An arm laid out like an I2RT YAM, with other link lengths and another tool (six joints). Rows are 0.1 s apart.
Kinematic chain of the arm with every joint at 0, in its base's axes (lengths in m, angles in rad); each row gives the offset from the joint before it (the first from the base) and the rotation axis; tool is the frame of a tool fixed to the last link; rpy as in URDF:
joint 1: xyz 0 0 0.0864 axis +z
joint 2: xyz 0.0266 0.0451 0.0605 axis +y
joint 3: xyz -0.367 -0.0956 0 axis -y
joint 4: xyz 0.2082 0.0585 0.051 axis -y
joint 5: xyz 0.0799 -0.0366 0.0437 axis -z
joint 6: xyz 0.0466 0 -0.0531 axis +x
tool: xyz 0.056 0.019 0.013 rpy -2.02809 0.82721 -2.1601
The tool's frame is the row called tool.
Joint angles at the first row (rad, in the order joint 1, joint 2, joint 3, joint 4, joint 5, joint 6):
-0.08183, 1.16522, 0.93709, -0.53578, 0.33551, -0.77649
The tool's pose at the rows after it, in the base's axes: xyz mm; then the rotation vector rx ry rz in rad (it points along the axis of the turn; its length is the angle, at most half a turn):
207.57, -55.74, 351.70, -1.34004, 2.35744, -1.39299
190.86, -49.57, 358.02, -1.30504, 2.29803, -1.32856
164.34, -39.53, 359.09, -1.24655, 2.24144, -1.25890
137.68, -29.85, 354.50, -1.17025, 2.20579, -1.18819
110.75, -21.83, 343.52, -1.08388, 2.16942, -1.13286
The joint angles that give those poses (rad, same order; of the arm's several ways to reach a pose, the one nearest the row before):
-0.09711, 1.13852, 0.93709, -0.55637, 0.28170, -0.77689
-0.12300, 1.06754, 0.91801, -0.55334, 0.19056, -0.77610
-0.13374, 0.96037, 0.87070, -0.55292, 0.11041, -0.74486
-0.13365, 0.84858, 0.81234, -0.55104, 0.05403, -0.68605
-0.13125, 0.72384, 0.73570, -0.53468, 0.01521, -0.62306

